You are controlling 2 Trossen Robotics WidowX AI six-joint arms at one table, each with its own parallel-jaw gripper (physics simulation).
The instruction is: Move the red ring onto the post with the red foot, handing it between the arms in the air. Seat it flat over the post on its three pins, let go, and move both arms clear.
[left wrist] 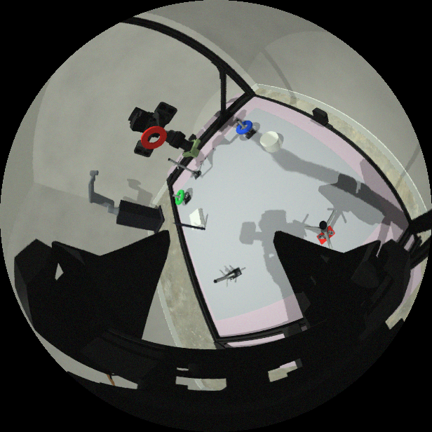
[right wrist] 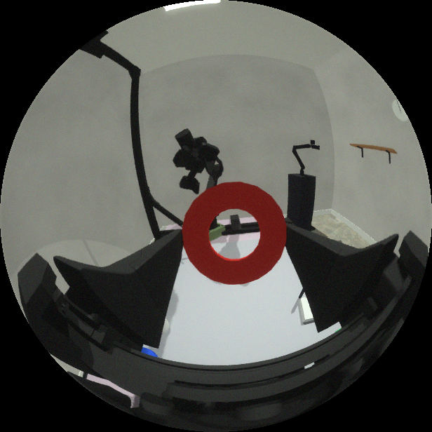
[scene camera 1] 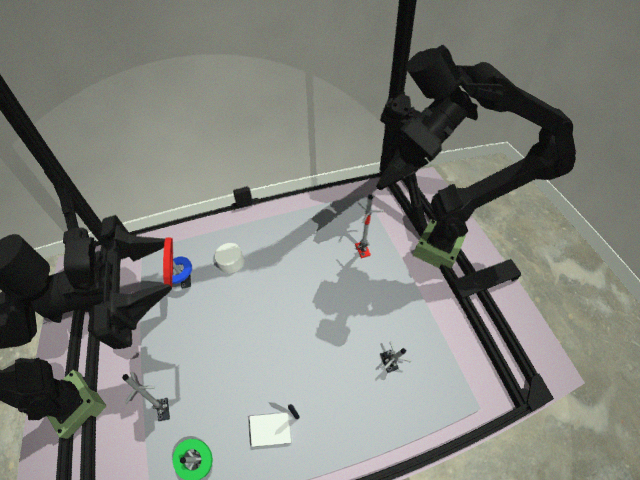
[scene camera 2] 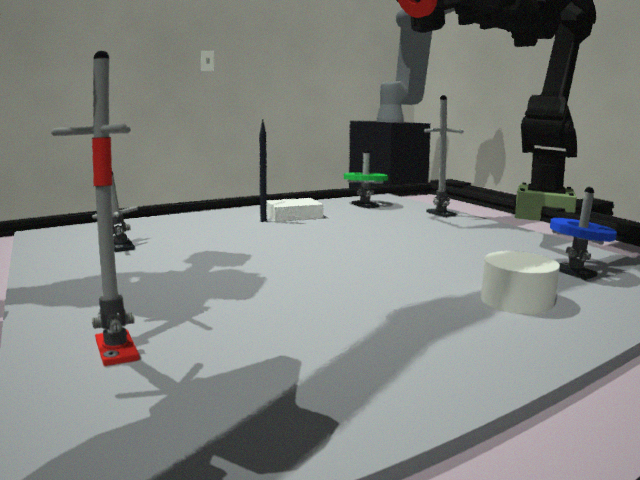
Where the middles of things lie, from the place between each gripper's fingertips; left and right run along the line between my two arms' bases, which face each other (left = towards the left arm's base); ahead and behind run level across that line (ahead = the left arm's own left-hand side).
Right now the red ring [right wrist: 227,195] is right at my right hand. From my right hand the other things lie so: white block [scene camera 1: 274,429]: 200 mm ahead, 20 mm to the left, 290 mm below; red-footed post [scene camera 2: 111,302]: 80 mm behind, 380 mm to the left, 190 mm below.
Now: left hand 1 cm short of the red ring, 34 cm to the left of it and 2 cm below it. Also, from my left hand: white block (21 cm ahead, 32 cm to the right, 27 cm below); red-footed post (7 cm behind, 4 cm to the left, 18 cm below).
